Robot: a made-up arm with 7 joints.
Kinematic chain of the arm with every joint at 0, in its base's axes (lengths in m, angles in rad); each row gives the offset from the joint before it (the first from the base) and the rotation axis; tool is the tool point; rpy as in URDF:
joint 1: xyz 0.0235 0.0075 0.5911 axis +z
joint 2: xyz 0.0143 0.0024 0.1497 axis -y
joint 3: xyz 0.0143 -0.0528 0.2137 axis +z
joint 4: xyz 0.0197 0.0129 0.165 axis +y
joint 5: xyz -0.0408 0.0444 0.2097 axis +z
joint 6: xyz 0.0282 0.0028 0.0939 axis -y
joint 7: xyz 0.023 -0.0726 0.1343 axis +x
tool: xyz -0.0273 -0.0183 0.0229 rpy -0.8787 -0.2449 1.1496
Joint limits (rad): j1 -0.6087..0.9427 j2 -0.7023..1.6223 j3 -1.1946..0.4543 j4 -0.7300..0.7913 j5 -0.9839..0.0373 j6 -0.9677..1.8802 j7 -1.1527..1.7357
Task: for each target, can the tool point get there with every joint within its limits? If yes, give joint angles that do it. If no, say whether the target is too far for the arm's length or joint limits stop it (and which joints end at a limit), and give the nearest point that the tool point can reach.
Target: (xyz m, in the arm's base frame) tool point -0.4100 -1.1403 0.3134
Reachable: no: too far | nearest point -0.3016 -0.7034 0.5250 | short by 0.497 m
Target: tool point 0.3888 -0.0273 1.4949
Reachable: yes | joints -0.0125 -0.3768 -0.2235 0.3573 -0.5834 0.6641 -0.1543
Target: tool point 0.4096 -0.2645 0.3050
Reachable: no: joint limits stop it (at a limit: joint 1, joint 2, joint 3, joint 4) | nearest point -0.0847 -0.4387 0.4676 | short by 0.549 m
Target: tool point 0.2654 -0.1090 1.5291
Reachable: yes | joints 0.2878 -0.1407 -0.7983 0.1985 -0.1469 -0.4058 0.3899
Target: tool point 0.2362 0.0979 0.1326
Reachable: no: joint limits stop it (at a limit: joint 1, joint 2, joint 4) | nearest point -0.2828 0.2954 0.4486 | short by 0.639 m
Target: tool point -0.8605 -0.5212 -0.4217
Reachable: no: too far | nearest point -0.5108 -0.3120 0.3528 | short by 0.875 m
